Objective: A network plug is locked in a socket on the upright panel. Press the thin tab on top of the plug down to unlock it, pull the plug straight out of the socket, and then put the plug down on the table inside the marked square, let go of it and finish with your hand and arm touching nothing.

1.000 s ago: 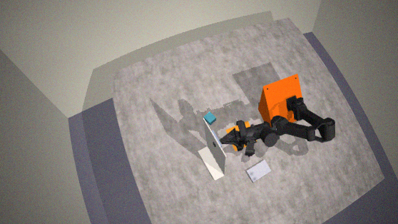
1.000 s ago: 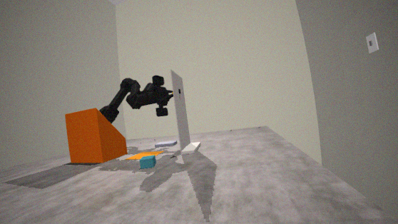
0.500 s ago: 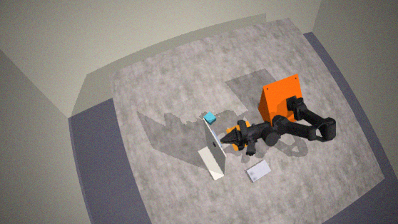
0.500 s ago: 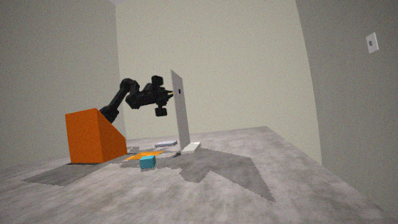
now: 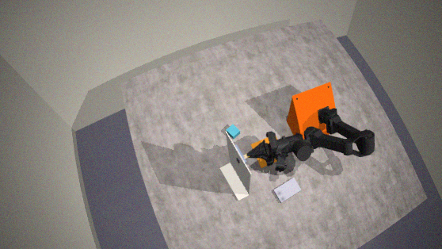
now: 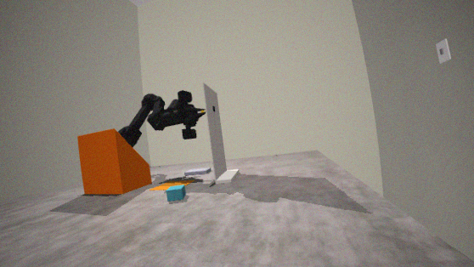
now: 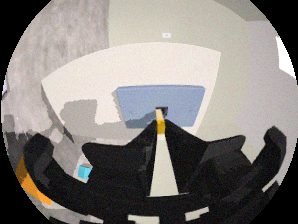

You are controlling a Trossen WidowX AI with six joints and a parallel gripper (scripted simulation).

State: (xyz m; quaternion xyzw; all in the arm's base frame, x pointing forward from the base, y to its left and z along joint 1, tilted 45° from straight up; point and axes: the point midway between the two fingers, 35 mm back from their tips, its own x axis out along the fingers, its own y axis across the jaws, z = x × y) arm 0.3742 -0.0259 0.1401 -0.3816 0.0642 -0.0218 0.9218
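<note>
My gripper tip is 13 cm past the orange square, 7 cm to the left of it and 25 cm above it. The rest, counted from my gripper tip: upright white panel: 4 cm ahead, 1 cm to the left, 10 cm below; then flat grey plate: 14 cm behind, 14 cm to the left, 25 cm below; then network plug: right at my gripper tip.
</note>
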